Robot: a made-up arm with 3 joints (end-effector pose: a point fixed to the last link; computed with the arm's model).
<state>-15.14 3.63 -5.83</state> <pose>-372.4 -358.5 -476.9 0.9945 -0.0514 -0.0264 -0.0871</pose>
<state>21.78 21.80 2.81</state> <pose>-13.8 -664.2 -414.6 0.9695 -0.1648 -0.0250 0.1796</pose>
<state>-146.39 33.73 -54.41</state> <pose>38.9 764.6 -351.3 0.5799 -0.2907 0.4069 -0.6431</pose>
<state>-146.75 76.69 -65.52</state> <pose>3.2 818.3 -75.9 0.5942 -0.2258 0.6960 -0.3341</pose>
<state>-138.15 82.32 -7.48</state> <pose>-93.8 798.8 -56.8 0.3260 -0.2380 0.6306 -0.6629</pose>
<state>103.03 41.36 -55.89</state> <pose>860.4 -168.9 -307.5 0.1580 -0.2198 -0.4999 0.8227</pose>
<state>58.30 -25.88 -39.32</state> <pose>186.7 -449.0 -510.3 0.7445 0.1617 -0.1846 0.6209</pose>
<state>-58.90 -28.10 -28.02</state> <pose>-326.5 178.2 -506.4 0.9059 0.0208 -0.2157 -0.3640</pose>
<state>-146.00 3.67 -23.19</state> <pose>134.3 635.0 -478.9 0.4235 -0.1451 0.0859 -0.8901</pose>
